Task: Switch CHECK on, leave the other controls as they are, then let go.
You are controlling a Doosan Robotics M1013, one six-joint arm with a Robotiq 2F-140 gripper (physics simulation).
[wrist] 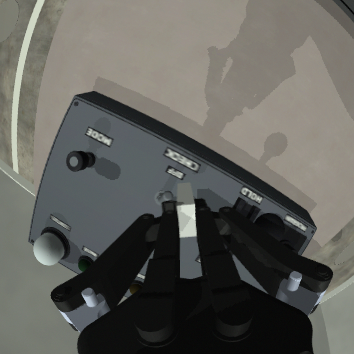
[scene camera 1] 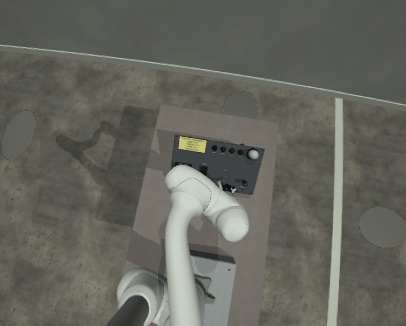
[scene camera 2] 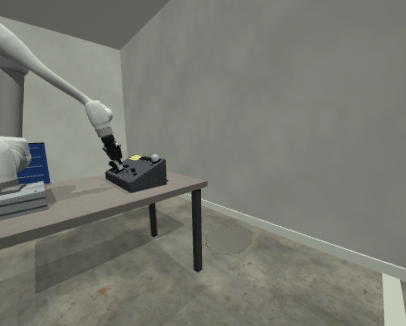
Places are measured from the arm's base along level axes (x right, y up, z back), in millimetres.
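Where they show: gripper, fingertip midpoint: point(wrist: 184, 194) point(scene camera 1: 219, 183) point(scene camera 2: 121, 169).
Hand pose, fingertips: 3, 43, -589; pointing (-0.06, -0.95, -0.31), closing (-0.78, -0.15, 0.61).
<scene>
After its pixels a point has its place, as x, y, z.
The dark control console point(scene camera 1: 240, 168) @[94, 50, -703] point(scene camera 2: 148, 180) @[202, -17, -698] point(wrist: 122, 212) @[54, 39, -675] has a sloping face. The CHECK label point(wrist: 182, 160) @[22, -5, -575] has the OFF label point(wrist: 175, 172) @[21, 3, -592] beneath it in the wrist view. The small metal CHECK switch point(wrist: 164, 196) @[24, 57, -597] shows beside the fingertips; its tilt is hard to read and its ON label is hidden behind the gripper. My gripper point(scene camera 2: 119, 167) @[3, 43, -589] point(wrist: 184, 194) @[3, 43, -589] is shut and empty, its tips low over the console face, right of the switch in the wrist view. Contact cannot be told. In scene camera 1 the arm mostly hides the gripper.
The MODE knob point(wrist: 77, 161) @[134, 61, -619] stands left of CHECK in the wrist view. The HOLD label point(wrist: 251, 195) @[-96, -6, -559] and a black ball knob point(wrist: 270, 225) @[-81, 84, -540] are to the right. A white dome point(scene camera 1: 253, 154) @[126, 135, -776] point(scene camera 2: 155, 158) @[156, 112, -774] point(wrist: 49, 247) @[126, 115, -756] and a green light point(wrist: 85, 264) @[65, 100, -769] also stand on the console. The table point(scene camera 1: 150, 200) @[-378, -71, -381] point(scene camera 2: 186, 182) @[236, -72, -963] point(wrist: 150, 50) @[155, -72, -475] carries it.
</scene>
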